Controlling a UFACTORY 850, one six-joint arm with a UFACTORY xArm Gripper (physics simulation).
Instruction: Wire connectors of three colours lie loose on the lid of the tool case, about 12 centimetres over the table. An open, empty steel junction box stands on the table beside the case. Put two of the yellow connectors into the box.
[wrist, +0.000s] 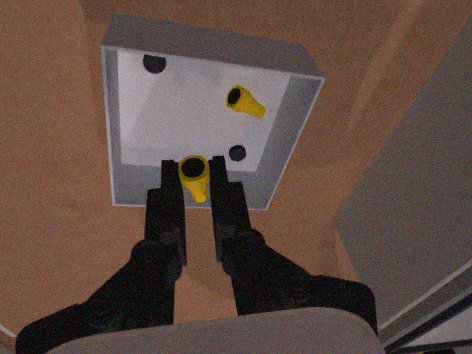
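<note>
My gripper (195, 178) is shut on a yellow connector (200, 187), held with its dark open end toward the upper part of the view. The gripper and this connector appear over the lower wall of the steel junction box (210, 42), which is open at the top. A second yellow connector (245, 102) lies inside the box on its pale floor, right of the middle. How high the held connector is over the box is hard to tell from this view.
Two dark round spots (154, 63) (237, 153) show on the box floor. The brown table (50, 150) surrounds the box. A large grey surface (415, 150) fills the right side, with a dark-edged part at the lower right corner.
</note>
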